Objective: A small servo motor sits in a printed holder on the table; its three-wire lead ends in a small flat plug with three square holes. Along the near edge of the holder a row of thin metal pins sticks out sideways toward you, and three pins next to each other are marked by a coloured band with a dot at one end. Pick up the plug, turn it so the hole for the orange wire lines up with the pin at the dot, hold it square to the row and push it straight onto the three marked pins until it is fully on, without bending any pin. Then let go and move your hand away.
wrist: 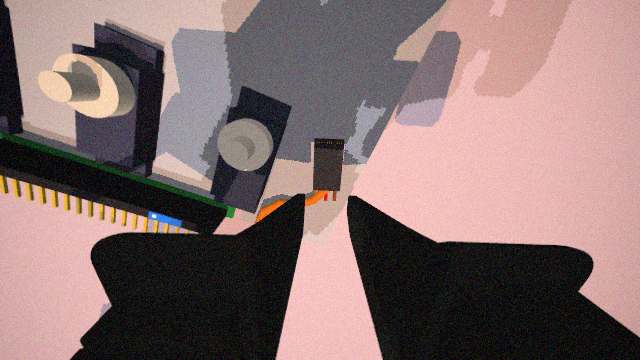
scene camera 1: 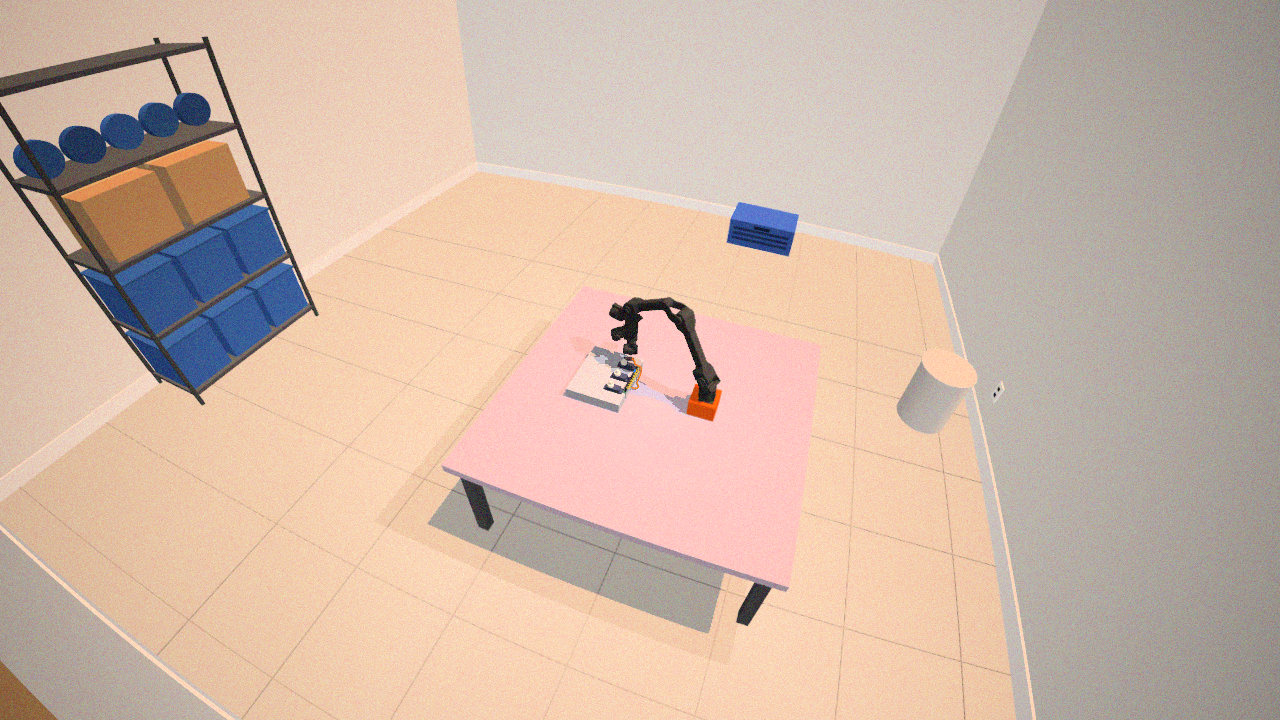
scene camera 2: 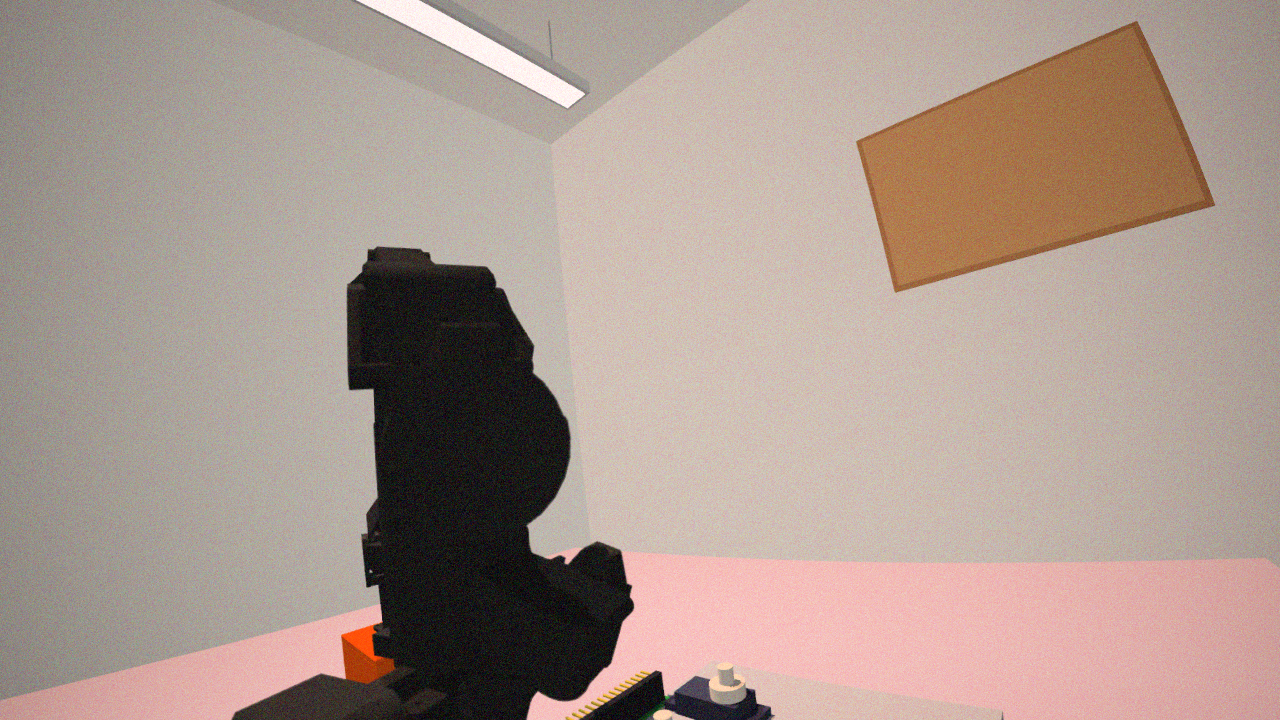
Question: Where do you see a servo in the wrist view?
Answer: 116, 88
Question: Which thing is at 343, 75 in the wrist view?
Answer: A holder.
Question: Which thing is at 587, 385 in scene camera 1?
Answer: A holder.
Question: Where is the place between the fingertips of my gripper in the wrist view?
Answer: At 326, 202
